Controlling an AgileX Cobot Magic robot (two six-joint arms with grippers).
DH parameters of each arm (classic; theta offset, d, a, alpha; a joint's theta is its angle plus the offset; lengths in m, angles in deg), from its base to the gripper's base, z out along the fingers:
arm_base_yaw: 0 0.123 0 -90
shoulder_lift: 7.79 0 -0.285 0
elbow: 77.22 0 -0.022 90
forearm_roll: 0 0.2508 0 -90
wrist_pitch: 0 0 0.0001 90
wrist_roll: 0 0.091 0 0
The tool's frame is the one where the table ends.
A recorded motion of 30 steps. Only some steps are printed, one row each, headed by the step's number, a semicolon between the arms.
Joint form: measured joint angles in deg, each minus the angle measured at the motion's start. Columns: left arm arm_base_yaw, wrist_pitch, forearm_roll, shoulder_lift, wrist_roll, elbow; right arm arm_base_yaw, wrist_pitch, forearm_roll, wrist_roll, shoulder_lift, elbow.
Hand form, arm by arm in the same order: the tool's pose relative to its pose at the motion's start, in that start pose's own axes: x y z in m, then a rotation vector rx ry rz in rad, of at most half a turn. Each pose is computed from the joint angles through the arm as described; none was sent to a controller.
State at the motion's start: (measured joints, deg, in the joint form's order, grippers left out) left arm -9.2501 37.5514 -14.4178 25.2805 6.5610 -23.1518; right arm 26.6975 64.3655 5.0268 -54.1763 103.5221 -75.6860
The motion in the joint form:
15: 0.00 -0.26 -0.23 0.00 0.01 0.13; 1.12 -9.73 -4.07 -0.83 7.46 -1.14
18: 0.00 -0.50 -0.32 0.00 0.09 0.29; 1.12 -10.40 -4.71 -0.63 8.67 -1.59
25: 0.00 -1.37 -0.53 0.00 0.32 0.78; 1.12 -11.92 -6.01 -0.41 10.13 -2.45
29: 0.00 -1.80 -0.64 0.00 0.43 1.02; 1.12 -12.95 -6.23 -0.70 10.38 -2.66
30: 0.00 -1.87 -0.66 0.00 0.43 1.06; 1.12 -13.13 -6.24 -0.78 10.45 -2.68
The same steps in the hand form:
15: 0.0002 -0.0001 0.0004 0.0017 -0.0026 -0.0034; -0.0149 -0.0223 0.0428 0.0840 0.0170 -0.0650
18: 0.0006 0.0000 0.0008 0.0019 -0.0041 -0.0036; -0.0160 -0.0257 0.0490 0.0882 0.0254 -0.0676
25: 0.0015 0.0004 0.0022 0.0015 -0.0110 -0.0039; -0.0183 -0.0319 0.0551 0.1119 0.0305 -0.0774
29: 0.0020 0.0006 0.0029 0.0013 -0.0145 -0.0042; -0.0197 -0.0341 0.0558 0.1273 0.0228 -0.0855
30: 0.0021 0.0006 0.0030 0.0013 -0.0150 -0.0045; -0.0199 -0.0344 0.0561 0.1292 0.0216 -0.0872

